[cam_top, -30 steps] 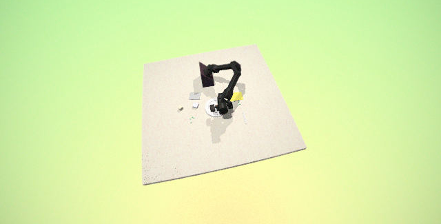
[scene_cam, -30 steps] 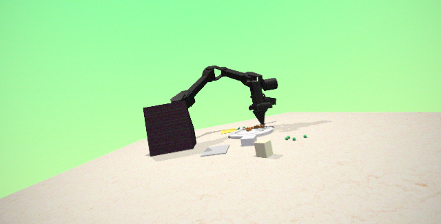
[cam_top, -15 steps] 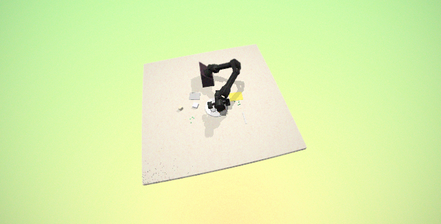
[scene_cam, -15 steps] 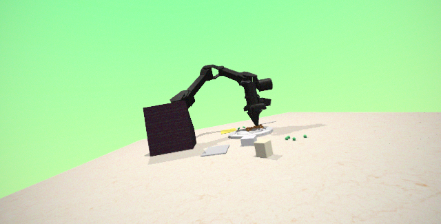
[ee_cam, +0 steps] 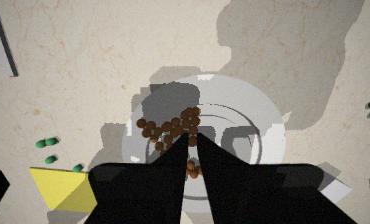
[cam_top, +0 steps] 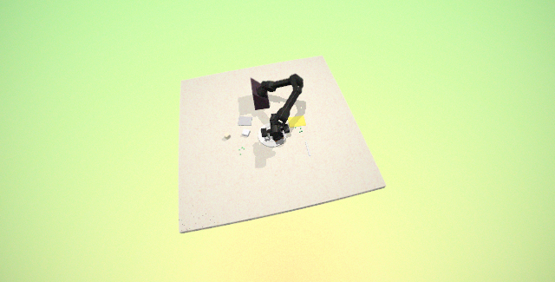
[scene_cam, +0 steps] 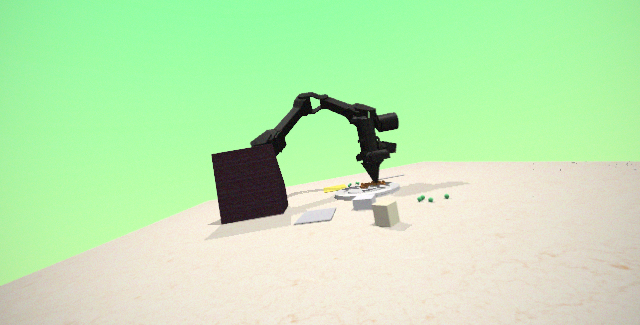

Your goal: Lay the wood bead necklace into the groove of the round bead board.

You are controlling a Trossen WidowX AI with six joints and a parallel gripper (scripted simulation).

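Now: gripper tip 40 mm past the round white bead board, 20 mm to the left of it and 10 mm above it. The rest, counted from my gripper tip: thin white strip 200 mm to the left, 110 mm ahead, 20 mm below; yellow card 170 mm to the left, 120 mm behind, 20 mm below; grey flat plate 200 mm to the right, 200 mm behind, 20 mm below.
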